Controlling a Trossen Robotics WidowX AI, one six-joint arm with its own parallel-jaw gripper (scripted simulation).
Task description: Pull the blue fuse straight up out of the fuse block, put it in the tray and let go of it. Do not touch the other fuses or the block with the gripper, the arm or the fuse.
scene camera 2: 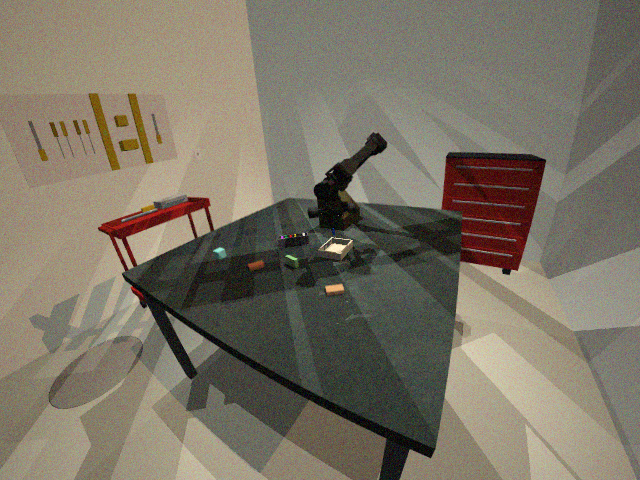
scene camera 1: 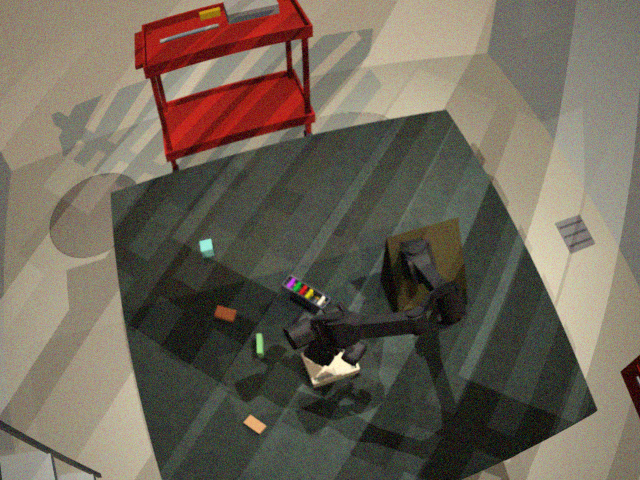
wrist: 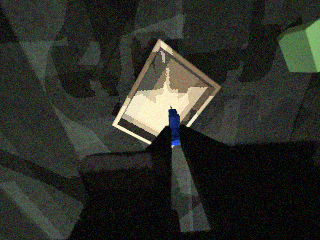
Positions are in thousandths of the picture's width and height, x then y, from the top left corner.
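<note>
The gripper (scene camera 1: 513, 730) carries a blue fuse, and a tray (scene camera 1: 529, 770) is there too. Another view of the gripper (scene camera 2: 521, 480) comes from the second scene view. In the wrist view, the gripper (wrist: 545, 540) appears together with the tray (wrist: 523, 327).
</note>
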